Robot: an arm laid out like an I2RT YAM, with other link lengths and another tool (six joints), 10 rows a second.
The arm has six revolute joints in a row. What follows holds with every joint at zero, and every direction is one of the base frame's. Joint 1 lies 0.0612 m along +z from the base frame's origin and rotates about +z. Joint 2 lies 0.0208 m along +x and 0.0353 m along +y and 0.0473 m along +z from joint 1 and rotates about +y. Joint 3 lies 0.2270 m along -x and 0.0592 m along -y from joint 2 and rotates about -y. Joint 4 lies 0.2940 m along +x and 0.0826 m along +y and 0.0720 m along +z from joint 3 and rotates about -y. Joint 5 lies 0.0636 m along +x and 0.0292 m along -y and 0.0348 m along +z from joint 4 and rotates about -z. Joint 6 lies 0.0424 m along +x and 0.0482 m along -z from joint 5 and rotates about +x. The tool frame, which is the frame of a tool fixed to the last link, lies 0.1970 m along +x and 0.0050 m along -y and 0.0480 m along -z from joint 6; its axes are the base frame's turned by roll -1.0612, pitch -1.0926 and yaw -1.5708 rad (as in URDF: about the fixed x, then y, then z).
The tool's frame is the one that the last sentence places.
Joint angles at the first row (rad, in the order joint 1, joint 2, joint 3, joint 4, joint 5, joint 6):
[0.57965, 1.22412, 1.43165, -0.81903, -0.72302, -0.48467]
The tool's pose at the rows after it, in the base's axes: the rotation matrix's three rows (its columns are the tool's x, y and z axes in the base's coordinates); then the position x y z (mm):
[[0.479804 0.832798 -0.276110], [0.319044 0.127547 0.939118], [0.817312 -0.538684 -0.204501]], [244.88 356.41 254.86]
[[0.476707 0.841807 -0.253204], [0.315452 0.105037 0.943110], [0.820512 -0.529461 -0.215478]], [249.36 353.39 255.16]
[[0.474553 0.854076 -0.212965], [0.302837 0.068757 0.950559], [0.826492 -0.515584 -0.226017]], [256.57 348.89 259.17]
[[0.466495 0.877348 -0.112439], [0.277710 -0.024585 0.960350], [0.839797 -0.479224 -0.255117]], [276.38 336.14 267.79]
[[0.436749 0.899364 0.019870], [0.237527 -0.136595 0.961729], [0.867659 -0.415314 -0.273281]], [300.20 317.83 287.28]
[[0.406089 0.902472 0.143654], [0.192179 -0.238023 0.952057], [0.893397 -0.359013 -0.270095]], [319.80 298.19 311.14]
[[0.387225 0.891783 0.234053], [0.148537 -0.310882 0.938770], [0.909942 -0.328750 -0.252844]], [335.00 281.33 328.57]
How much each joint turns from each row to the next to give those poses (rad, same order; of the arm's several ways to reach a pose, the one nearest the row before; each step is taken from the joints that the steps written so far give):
[-0.00020, -0.00431, -0.01035, -0.00012, 0.01864, 0.00091]
[0.00038, -0.00583, -0.00056, 0.00172, 0.02579, 0.00208]
[0.00077, -0.00763, 0.00773, 0.00265, 0.04096, 0.01231]
[-0.00113, -0.00631, 0.02635, 0.00024, 0.10148, 0.01801]
[-0.00116, -0.01265, 0.03875, 0.00672, 0.12690, 0.01659]
[-0.00441, -0.00749, 0.04815, 0.00171, 0.11154, 0.01841]
[-0.01699, -0.00309, 0.03156, 0.00738, 0.06668, 0.01898]

